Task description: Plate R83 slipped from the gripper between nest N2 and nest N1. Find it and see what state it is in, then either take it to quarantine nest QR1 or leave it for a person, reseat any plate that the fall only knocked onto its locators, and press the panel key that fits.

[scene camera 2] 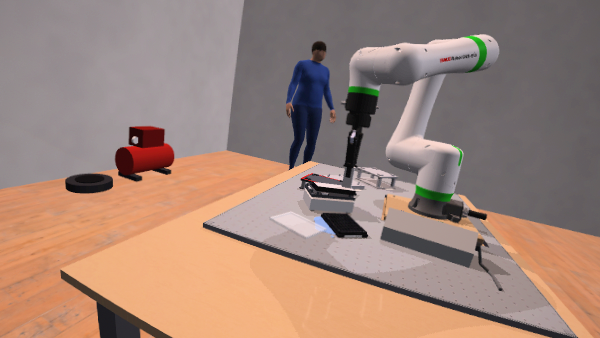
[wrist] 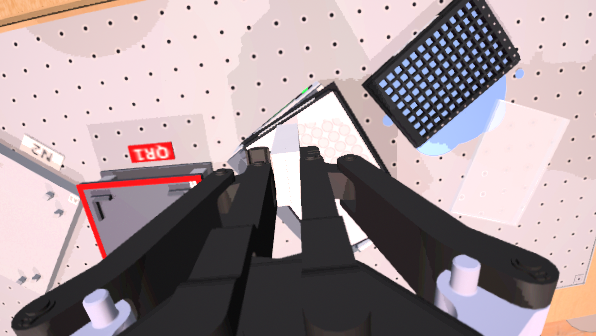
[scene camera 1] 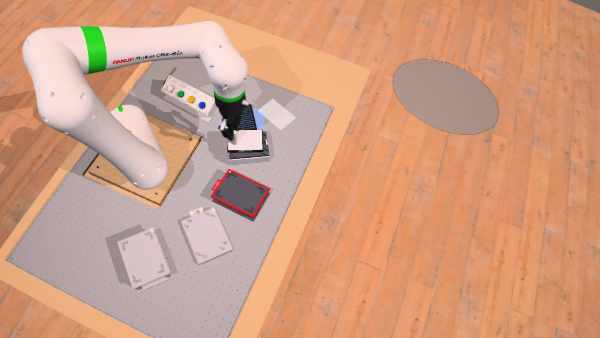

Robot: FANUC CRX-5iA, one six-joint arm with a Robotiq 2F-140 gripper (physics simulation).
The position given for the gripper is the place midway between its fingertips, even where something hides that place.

The gripper [scene camera 2: 346, 187] grips a white-lidded plate [wrist: 325, 119], which still rests on a shaker station [wrist: 316, 86].
